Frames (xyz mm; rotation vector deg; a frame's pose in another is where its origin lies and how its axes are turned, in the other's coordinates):
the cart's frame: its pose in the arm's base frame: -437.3 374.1 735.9 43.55 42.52 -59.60
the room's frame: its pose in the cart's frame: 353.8 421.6 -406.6 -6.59 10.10 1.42
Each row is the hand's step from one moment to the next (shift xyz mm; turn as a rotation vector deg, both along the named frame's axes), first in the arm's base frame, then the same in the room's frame.
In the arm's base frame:
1: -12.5 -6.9 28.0 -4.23 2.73 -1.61
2: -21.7 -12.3 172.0 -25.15 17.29 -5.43
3: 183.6 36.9 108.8 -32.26 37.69 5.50
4: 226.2 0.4 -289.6 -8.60 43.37 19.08
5: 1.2 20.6 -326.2 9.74 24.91 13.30
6: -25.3 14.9 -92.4 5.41 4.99 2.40
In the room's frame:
1: -27.0 -9.7 13.0 -0.66 -2.89 -4.38
2: -158.1 2.5 72.1 -7.96 -16.10 -25.26
3: -54.1 196.8 72.6 -26.21 -12.20 -40.69
4: 329.7 156.9 -41.3 -33.07 13.48 -32.31
5: 288.7 -41.6 -147.5 -16.68 21.24 -12.77
6: 71.3 -30.9 -58.0 -2.06 7.31 -1.52

